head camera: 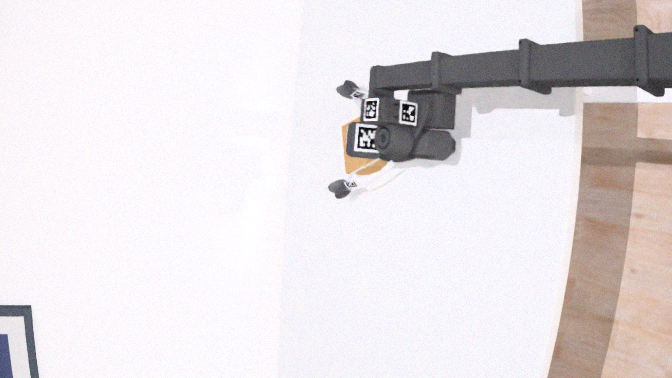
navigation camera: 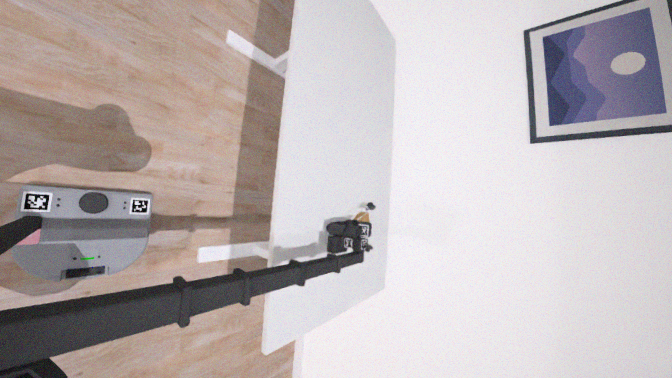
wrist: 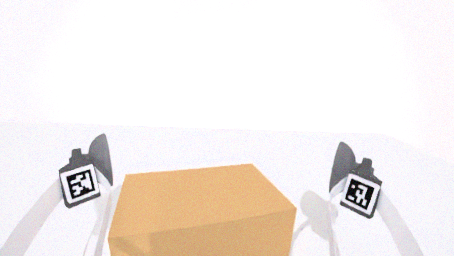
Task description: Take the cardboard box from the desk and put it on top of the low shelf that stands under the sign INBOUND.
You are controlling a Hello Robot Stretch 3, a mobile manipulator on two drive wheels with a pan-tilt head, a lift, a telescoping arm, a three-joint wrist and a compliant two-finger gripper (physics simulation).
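Pixels of known places: gripper, fingertip midpoint: (head camera: 337,138) (wrist: 222,156); robot's base, link origin: (navigation camera: 94,201).
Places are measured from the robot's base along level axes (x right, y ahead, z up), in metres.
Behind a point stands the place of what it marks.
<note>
The cardboard box (head camera: 357,165) @[y 0.021, x 0.787, z 0.770 m] (navigation camera: 363,216) @[y 0.021, x 0.783, z 0.768 m] (wrist: 200,200) @[y -0.014, x 0.795, z 0.770 m], plain orange-brown, rests on the white desk (head camera: 425,280) @[y 0.197, x 0.639, z 0.720 m] (navigation camera: 335,125) @[y 0.372, x 0.614, z 0.720 m] near the wall. The wrist partly covers it in the head view, and its lower part is cut off in the wrist view. My gripper (head camera: 344,139) @[y -0.025, x 0.854, z 0.772 m] (navigation camera: 370,227) @[y -0.025, x 0.854, z 0.772 m] (wrist: 222,156) @[y -0.025, x 0.854, z 0.772 m] is open. In the wrist view one fingertip stands to the left of the box and the other to the right, with a gap on each side, the right one wider. The low shelf and the sign INBOUND do not show in these views.
The extended arm (head camera: 480,68) @[y -0.103, x 0.412, z 0.881 m] (navigation camera: 215,290) @[y -0.093, x 0.157, z 0.886 m] reaches across the desk's front edge. A wall stands along the desk's far side, with a framed purple picture (head camera: 27,345) @[y 0.475, x 1.169, z 1.369 m] (navigation camera: 595,70) @[y 0.655, x 1.172, z 1.568 m] on it. My base (navigation camera: 95,240) @[y -0.128, x 0.016, z 0.159 m] stands on the wooden floor (navigation camera: 165,65) @[y 0.670, x 0.158, z 0.001 m]. White desk legs (navigation camera: 220,252) show.
</note>
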